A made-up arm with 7 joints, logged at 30 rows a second.
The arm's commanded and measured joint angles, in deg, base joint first. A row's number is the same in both.
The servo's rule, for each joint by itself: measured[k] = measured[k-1] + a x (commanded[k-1-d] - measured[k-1]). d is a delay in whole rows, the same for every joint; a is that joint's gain. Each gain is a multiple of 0.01, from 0.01 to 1. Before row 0 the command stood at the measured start. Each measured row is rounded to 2 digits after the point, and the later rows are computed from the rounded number. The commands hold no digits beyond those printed.
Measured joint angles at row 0: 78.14 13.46 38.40 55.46 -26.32 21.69 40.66
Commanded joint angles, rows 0 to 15: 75.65 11.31 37.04 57.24 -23.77 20.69 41.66; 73.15 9.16 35.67 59.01 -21.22 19.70 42.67; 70.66 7.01 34.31 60.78 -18.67 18.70 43.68; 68.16 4.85 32.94 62.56 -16.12 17.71 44.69; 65.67 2.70 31.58 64.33 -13.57 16.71 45.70; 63.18 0.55 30.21 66.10 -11.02 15.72 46.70; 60.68 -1.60 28.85 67.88 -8.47 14.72 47.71; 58.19 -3.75 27.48 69.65 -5.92 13.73 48.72; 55.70 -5.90 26.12 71.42 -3.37 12.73 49.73; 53.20 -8.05 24.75 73.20 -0.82 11.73 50.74; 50.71 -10.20 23.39 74.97 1.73 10.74 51.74; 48.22 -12.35 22.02 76.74 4.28 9.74 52.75; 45.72 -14.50 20.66 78.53 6.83 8.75 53.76; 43.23 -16.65 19.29 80.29 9.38 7.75 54.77; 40.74 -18.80 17.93 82.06 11.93 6.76 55.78; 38.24 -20.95 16.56 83.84 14.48 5.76 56.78
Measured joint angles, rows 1 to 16: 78.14 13.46 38.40 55.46 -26.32 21.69 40.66; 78.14 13.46 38.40 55.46 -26.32 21.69 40.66; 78.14 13.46 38.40 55.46 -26.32 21.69 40.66; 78.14 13.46 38.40 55.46 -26.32 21.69 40.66; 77.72 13.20 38.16 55.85 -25.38 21.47 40.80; 76.94 12.72 37.71 56.55 -23.84 21.08 41.06; 75.87 12.03 37.10 57.48 -21.93 20.56 41.43; 74.56 11.17 36.35 58.60 -19.78 19.93 41.89; 73.05 10.15 35.49 59.86 -17.48 19.22 42.42; 71.37 9.00 34.54 61.23 -15.09 18.45 43.02; 69.55 7.73 33.52 62.69 -12.64 17.63 43.68; 67.62 6.35 32.43 64.22 -10.15 16.77 44.39; 65.59 4.88 31.29 65.80 -7.64 15.88 45.14; 63.48 3.33 30.11 67.43 -5.12 14.97 45.92; 61.31 1.71 28.90 69.09 -2.59 14.04 46.73; 59.08 0.02 27.66 70.77 -0.05 13.09 47.57
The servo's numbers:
d 4
a 0.17 0.12 0.18 0.22 0.37 0.22 0.14

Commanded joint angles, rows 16 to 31: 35.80 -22.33 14.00 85.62 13.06 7.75 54.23; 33.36 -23.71 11.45 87.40 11.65 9.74 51.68; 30.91 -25.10 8.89 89.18 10.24 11.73 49.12; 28.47 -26.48 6.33 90.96 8.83 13.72 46.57; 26.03 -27.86 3.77 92.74 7.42 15.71 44.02; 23.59 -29.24 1.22 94.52 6.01 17.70 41.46; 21.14 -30.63 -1.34 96.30 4.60 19.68 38.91; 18.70 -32.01 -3.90 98.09 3.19 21.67 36.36; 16.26 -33.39 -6.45 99.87 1.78 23.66 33.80; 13.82 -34.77 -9.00 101.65 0.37 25.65 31.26; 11.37 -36.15 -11.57 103.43 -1.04 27.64 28.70; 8.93 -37.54 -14.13 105.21 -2.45 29.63 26.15; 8.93 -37.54 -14.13 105.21 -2.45 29.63 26.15; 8.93 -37.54 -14.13 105.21 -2.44 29.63 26.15; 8.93 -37.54 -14.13 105.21 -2.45 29.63 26.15; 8.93 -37.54 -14.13 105.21 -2.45 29.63 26.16
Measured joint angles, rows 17 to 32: 56.81 -1.72 26.40 72.48 2.50 12.14 48.44; 54.50 -3.51 25.12 74.20 5.05 11.17 49.33; 52.16 -5.34 23.83 75.93 7.60 10.20 50.23; 49.79 -7.21 22.52 77.67 10.15 9.22 51.15; 47.41 -9.02 20.99 79.42 11.23 8.90 51.58; 45.02 -10.78 19.27 81.18 11.39 9.08 51.59; 42.62 -12.50 17.40 82.94 10.96 9.66 51.24; 40.21 -14.18 15.41 84.70 10.17 10.55 50.59; 37.80 -15.82 13.31 86.47 9.15 11.69 49.67; 35.38 -17.43 11.13 88.24 7.99 13.01 48.52; 32.96 -19.01 8.89 90.01 6.74 14.48 47.17; 30.54 -20.57 6.59 91.79 5.43 16.06 45.66; 28.11 -22.11 4.24 93.57 4.08 17.73 44.00; 25.68 -23.63 1.86 95.35 2.71 19.47 42.22; 23.25 -25.13 -0.56 97.13 1.32 21.27 40.33; 20.82 -26.62 -3.00 98.91 -0.07 23.11 38.34
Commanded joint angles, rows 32 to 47: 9.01 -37.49 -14.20 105.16 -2.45 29.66 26.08; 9.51 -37.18 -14.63 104.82 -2.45 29.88 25.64; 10.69 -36.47 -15.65 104.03 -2.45 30.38 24.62; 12.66 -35.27 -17.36 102.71 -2.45 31.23 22.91; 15.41 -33.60 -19.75 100.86 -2.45 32.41 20.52; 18.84 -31.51 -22.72 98.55 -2.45 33.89 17.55; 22.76 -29.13 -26.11 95.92 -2.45 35.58 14.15; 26.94 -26.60 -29.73 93.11 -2.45 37.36 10.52; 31.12 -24.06 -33.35 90.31 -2.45 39.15 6.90; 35.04 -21.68 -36.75 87.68 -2.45 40.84 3.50; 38.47 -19.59 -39.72 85.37 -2.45 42.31 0.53; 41.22 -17.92 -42.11 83.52 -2.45 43.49 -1.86; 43.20 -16.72 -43.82 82.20 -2.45 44.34 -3.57; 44.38 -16.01 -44.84 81.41 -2.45 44.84 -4.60; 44.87 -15.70 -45.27 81.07 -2.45 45.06 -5.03; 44.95 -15.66 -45.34 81.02 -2.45 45.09 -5.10
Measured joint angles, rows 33 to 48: 18.80 -27.93 -5.00 100.30 -0.95 24.54 36.63; 17.12 -29.08 -6.64 101.38 -1.50 25.66 35.16; 15.73 -30.10 -7.99 102.22 -1.85 26.53 33.90; 14.57 -30.99 -9.10 102.88 -2.07 27.21 32.82; 13.62 -31.77 -10.02 103.38 -2.21 27.75 31.88; 12.92 -32.42 -10.85 103.70 -2.30 28.22 31.01; 12.54 -32.91 -11.71 103.77 -2.36 28.70 30.12; 12.56 -33.19 -12.73 103.54 -2.39 29.26 29.11; 13.04 -33.24 -13.99 102.95 -2.41 29.95 27.91; 14.03 -33.03 -15.56 101.98 -2.42 30.82 26.46; 15.51 -32.56 -17.46 100.65 -2.43 31.87 24.74; 17.45 -31.84 -19.67 98.99 -2.44 33.08 22.75; 19.77 -30.91 -22.13 97.08 -2.44 34.42 20.53; 22.37 -29.80 -24.76 95.01 -2.44 35.83 18.15; 25.11 -28.57 -27.45 92.89 -2.44 37.26 15.68; 27.85 -27.29 -30.09 90.83 -2.44 38.63 13.22
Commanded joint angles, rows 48 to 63: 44.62 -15.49 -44.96 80.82 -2.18 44.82 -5.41; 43.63 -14.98 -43.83 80.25 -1.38 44.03 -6.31; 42.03 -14.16 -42.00 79.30 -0.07 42.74 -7.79; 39.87 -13.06 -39.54 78.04 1.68 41.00 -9.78; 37.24 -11.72 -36.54 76.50 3.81 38.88 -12.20; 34.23 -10.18 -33.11 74.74 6.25 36.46 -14.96; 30.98 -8.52 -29.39 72.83 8.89 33.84 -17.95; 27.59 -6.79 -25.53 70.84 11.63 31.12 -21.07; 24.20 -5.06 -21.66 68.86 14.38 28.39 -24.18; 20.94 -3.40 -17.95 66.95 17.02 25.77 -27.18; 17.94 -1.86 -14.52 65.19 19.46 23.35 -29.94; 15.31 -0.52 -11.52 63.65 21.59 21.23 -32.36; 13.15 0.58 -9.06 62.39 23.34 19.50 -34.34; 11.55 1.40 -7.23 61.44 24.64 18.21 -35.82; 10.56 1.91 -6.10 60.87 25.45 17.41 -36.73; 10.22 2.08 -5.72 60.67 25.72 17.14 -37.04
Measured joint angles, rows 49 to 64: 30.46 -26.02 -32.56 88.93 -2.44 39.89 10.87; 32.83 -24.82 -34.77 87.28 -2.44 40.98 8.70; 34.88 -23.73 -36.66 85.91 -2.44 41.88 6.78; 36.59 -22.76 -38.22 84.83 -2.44 42.59 5.12; 37.96 -21.89 -39.43 83.95 -2.34 43.08 3.65; 38.92 -21.06 -40.22 83.14 -1.98 43.29 2.26; 39.45 -20.23 -40.54 82.30 -1.27 43.17 0.85; 39.52 -19.37 -40.36 81.36 -0.18 42.69 -0.64; 39.13 -18.45 -39.67 80.29 1.30 41.85 -2.26; 38.30 -17.46 -38.49 79.07 3.13 40.66 -4.04; 37.06 -16.39 -36.85 77.70 5.26 39.16 -5.99; 35.45 -15.24 -34.81 76.19 7.62 37.39 -8.10; 33.54 -14.02 -32.44 74.58 10.12 35.41 -10.35; 31.40 -12.75 -29.83 72.90 12.67 33.29 -12.71; 29.11 -11.44 -27.07 71.20 15.18 31.10 -15.12; 26.76 -10.13 -24.27 69.54 17.55 28.93 -17.53
